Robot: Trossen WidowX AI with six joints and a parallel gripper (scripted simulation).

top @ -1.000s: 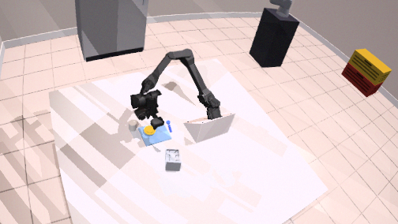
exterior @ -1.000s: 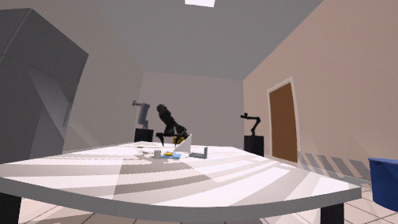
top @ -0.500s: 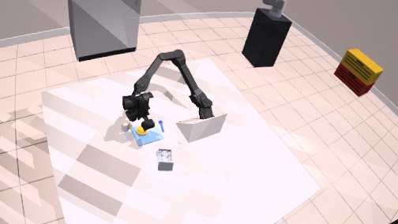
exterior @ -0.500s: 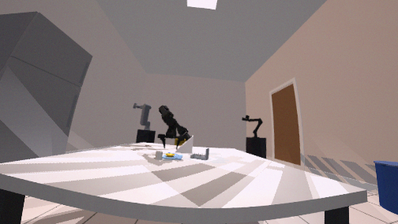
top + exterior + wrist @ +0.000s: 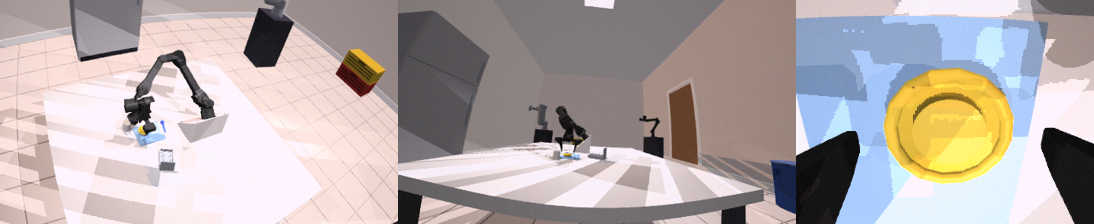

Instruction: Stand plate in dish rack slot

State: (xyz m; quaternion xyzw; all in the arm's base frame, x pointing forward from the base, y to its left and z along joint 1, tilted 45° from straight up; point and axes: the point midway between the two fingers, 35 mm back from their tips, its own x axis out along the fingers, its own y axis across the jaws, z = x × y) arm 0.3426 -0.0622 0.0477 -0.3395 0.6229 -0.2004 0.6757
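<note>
Right now the yellow plate is 2 cm below my gripper tip. Round my gripper tip: light blue mat (3 cm below, 3 cm behind, 2 cm to the left); then grey dish rack (21 cm to the left, 7 cm behind, 1 cm below); then blue utensil (12 cm behind, 3 cm below, 2 cm to the right).
</note>
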